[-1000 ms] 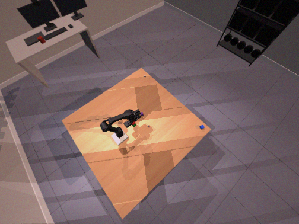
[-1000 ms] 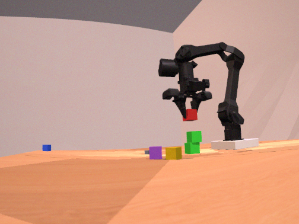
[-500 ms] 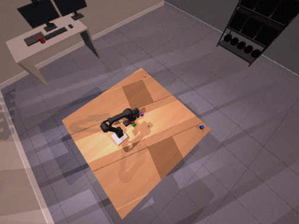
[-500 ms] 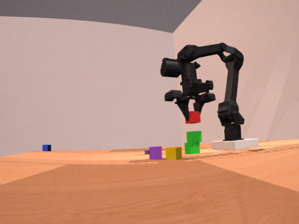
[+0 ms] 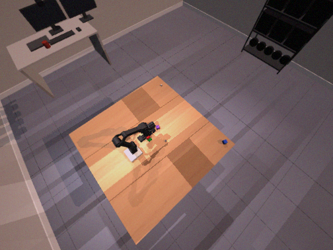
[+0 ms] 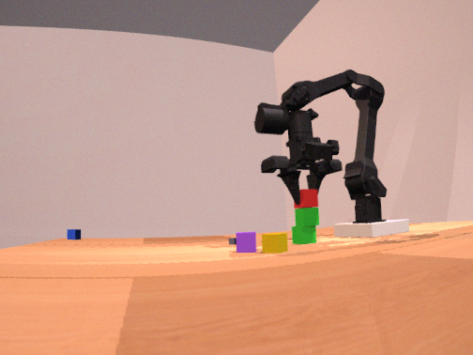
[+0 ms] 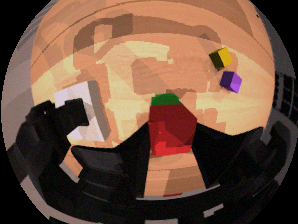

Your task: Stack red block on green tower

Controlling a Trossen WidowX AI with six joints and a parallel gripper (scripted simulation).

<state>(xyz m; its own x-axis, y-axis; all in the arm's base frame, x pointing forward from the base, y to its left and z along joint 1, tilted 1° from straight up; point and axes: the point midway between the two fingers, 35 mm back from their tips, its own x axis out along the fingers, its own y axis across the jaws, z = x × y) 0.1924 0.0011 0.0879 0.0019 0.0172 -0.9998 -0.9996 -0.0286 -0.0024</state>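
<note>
My gripper tip is now 1 cm below the red block. The rest, counted from my gripper tip: yellow block (13 cm ahead, 10 cm to the left, 7 cm below); purple block (16 cm ahead, 5 cm to the left, 7 cm below); small grey cube (13 cm ahead, 12 cm to the right, 8 cm below).
</note>
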